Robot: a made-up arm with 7 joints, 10 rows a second.
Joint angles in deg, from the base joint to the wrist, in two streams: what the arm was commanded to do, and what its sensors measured. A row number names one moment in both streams.
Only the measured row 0 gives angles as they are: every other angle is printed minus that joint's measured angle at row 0.
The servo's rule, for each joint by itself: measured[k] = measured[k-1] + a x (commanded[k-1-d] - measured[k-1]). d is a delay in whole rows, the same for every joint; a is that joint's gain. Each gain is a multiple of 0.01, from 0.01 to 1. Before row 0 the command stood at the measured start. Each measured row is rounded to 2 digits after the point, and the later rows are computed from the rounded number. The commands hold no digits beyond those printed.
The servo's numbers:
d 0
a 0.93 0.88 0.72 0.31 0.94 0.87 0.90
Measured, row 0: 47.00 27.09 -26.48 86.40 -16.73 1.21 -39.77
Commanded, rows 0 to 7: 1.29 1.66 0.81 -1.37 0.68 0.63 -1.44; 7.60 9.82 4.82 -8.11 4.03 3.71 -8.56; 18.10 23.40 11.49 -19.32 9.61 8.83 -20.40; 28.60 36.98 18.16 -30.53 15.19 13.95 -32.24; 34.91 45.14 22.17 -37.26 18.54 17.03 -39.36; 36.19 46.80 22.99 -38.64 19.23 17.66 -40.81; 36.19 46.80 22.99 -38.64 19.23 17.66 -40.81; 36.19 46.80 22.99 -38.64 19.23 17.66 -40.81
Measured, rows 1 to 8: 1.20 1.46 0.58 -0.42 0.64 0.55 -1.30; 7.15 8.82 3.63 -2.80 3.83 3.30 -7.83; 17.33 21.65 9.29 -7.92 9.26 8.11 -19.14; 27.81 35.14 15.68 -14.93 14.83 13.19 -30.93; 34.41 43.94 20.35 -21.85 18.32 16.53 -38.52; 36.07 46.46 22.25 -27.05 19.18 17.51 -40.58; 36.18 46.76 22.78 -30.64 19.23 17.64 -40.79; 36.19 46.80 22.93 -33.12 19.23 17.66 -40.81
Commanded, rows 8 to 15: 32.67 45.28 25.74 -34.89 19.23 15.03 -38.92; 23.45 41.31 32.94 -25.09 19.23 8.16 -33.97; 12.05 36.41 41.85 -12.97 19.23 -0.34 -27.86; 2.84 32.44 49.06 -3.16 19.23 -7.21 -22.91; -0.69 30.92 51.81 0.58 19.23 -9.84 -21.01; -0.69 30.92 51.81 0.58 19.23 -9.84 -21.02; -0.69 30.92 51.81 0.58 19.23 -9.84 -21.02; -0.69 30.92 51.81 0.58 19.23 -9.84 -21.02
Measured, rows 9 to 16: 32.92 45.46 24.95 -33.67 19.23 15.37 -39.11; 24.11 41.81 30.70 -31.01 19.23 9.10 -34.48; 12.89 37.06 38.73 -25.42 19.23 0.89 -28.52; 3.54 32.99 46.17 -18.52 19.23 -6.16 -23.47; -0.39 31.17 50.23 -12.60 19.23 -9.36 -21.26; -0.67 30.95 51.37 -8.51 19.23 -9.78 -21.04; -0.69 30.92 51.69 -5.69 19.23 -9.83 -21.02; -0.69 30.92 51.78 -3.75 19.23 -9.84 -21.02
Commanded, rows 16 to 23: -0.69 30.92 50.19 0.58 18.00 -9.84 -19.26; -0.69 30.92 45.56 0.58 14.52 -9.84 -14.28; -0.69 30.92 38.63 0.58 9.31 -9.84 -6.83; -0.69 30.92 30.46 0.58 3.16 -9.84 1.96; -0.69 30.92 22.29 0.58 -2.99 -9.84 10.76; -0.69 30.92 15.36 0.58 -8.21 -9.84 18.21; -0.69 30.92 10.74 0.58 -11.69 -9.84 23.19; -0.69 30.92 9.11 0.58 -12.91 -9.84 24.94
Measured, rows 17 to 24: -0.69 30.92 50.64 -2.41 18.07 -9.84 -19.44; -0.69 30.92 46.98 -1.48 14.73 -9.84 -14.80; -0.69 30.92 40.97 -0.84 9.64 -9.84 -7.63; -0.69 30.92 33.40 -0.40 3.55 -9.84 1.00; -0.69 30.92 25.40 -0.10 -2.60 -9.84 9.78; -0.69 30.92 18.17 0.11 -7.87 -9.84 17.37; -0.69 30.92 12.82 0.26 -11.46 -9.84 22.61; -0.69 30.92 10.15 0.36 -12.82 -9.84 24.71
